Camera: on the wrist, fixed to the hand. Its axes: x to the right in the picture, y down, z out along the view.
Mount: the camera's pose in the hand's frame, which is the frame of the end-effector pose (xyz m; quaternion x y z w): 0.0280 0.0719 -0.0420 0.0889 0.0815 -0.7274 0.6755
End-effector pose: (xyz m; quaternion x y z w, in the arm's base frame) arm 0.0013 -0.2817 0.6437 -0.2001 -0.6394 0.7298 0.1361
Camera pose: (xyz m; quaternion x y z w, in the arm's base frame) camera 0.0003 -0.2425 0.5651 0.2826 -0.5015 0.4345 0.6927
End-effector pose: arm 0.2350 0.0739 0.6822 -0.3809 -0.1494 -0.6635 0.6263
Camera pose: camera 0.2917 0.0132 0.6536 0.0389 0.3860 0.9216 0.0135
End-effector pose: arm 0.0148 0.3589 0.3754 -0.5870 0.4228 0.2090 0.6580
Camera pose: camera -0.0382 0.3289 0.3121 -0.6626 -0.0692 -0.4229 0.6143
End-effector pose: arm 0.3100 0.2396 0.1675 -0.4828 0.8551 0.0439 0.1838
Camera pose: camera 0.2250 0.2444 0.1891 -0.9354 0.2453 -0.2194 0.1293
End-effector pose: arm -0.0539 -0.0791 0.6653 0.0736 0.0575 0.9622 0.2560
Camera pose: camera -0.1199 -0.1301 0.6378 -0.0478 0.1988 0.4646 0.8616
